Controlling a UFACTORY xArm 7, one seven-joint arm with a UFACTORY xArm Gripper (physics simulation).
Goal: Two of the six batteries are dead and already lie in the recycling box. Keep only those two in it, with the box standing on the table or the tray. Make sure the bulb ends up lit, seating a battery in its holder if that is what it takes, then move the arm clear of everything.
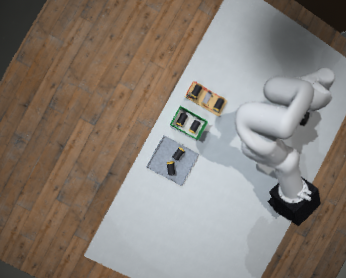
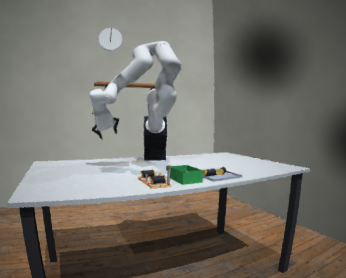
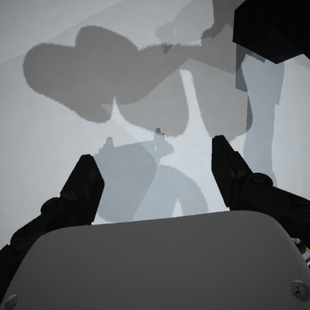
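Where they show: gripper, fingertip midpoint: (image 2: 108, 135); arm's base at its link origin: (image 1: 293, 190) (image 2: 155, 125).
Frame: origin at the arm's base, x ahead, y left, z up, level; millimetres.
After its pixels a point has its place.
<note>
The green box (image 1: 194, 114) {x 520, y -100, z -201 mm} (image 2: 186, 175) {x 598, y -85, z -201 mm} stands on the table, with a dark battery (image 1: 182, 119) {x 559, y -51, z -209 mm} and a second battery (image 1: 195, 126) {x 487, y -53, z -208 mm} inside. The orange holder (image 1: 203, 100) {x 509, y -188, z -234 mm} (image 2: 161, 185) {x 599, y -203, z -234 mm} beside it carries one battery (image 1: 196, 91) (image 2: 148, 173) and another battery (image 1: 219, 104) (image 2: 158, 179) near its two ends. A small grey part stands between them; no glow shows, and I cannot tell whether the bulb is lit. Two loose batteries, one (image 1: 178, 153) {x 496, y 101, z -208 mm} and another (image 1: 171, 168) {x 491, y 181, z -209 mm}, lie on the grey tray (image 1: 159, 157) {x 564, y 164, z -242 mm} (image 2: 227, 176) {x 544, y 183, z -245 mm}. My gripper (image 2: 109, 135) {x 87, y -326, z -56 mm} (image 3: 153, 161) is open and empty, high above the table, away from them.
The white table (image 1: 125, 225) {x 550, y 542, z -245 mm} (image 2: 90, 185) {x 473, y -486, z -245 mm} carries everything. The arm's black base (image 1: 295, 205) {x -15, y 55, z 46 mm} (image 2: 155, 145) {x -58, y 24, z -138 mm} (image 3: 272, 30) is at the table edge opposite the box and holder. The box stands between the holder and the tray. Arm shadows fall across the table.
</note>
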